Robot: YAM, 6 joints.
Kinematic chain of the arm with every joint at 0, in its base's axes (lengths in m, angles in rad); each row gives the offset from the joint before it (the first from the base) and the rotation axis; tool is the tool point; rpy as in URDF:
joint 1: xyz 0 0 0.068 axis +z
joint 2: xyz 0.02 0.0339 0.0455 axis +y
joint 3: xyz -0.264 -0.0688 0 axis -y
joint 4: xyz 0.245 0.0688 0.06 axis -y
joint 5: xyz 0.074 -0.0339 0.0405 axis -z
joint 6: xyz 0.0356 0 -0.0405 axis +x
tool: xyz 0 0 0 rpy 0 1.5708 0
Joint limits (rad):
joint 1: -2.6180..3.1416
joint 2: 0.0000..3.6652
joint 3: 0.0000..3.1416
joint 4: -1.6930..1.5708
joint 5: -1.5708..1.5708
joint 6: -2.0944..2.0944
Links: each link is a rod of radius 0.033 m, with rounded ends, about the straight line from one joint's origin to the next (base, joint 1, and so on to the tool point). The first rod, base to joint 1, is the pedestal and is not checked.
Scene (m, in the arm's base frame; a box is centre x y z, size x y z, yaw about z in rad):
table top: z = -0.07
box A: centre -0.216 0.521 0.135 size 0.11 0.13 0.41 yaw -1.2
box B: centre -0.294 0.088 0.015 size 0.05 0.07 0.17 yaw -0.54
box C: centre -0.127 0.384 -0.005 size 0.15 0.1 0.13 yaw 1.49
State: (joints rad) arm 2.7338 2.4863 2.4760 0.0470 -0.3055 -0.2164
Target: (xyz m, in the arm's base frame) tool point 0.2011 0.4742 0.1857
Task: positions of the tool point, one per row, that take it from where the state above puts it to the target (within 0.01 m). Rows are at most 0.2 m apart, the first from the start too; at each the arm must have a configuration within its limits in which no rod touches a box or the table.
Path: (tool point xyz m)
1: -0.4632 0.2712 0.4248
2: -0.3728 0.2939 0.5028
3: -0.2784 0.2874 0.5667
4: -0.1902 0.2536 0.6144
5: -0.1503 0.3861 0.5347
6: -0.0534 0.4821 0.4283
7: 0.0756 0.5143 0.3068
8: 0.2011 0.4742 0.1857

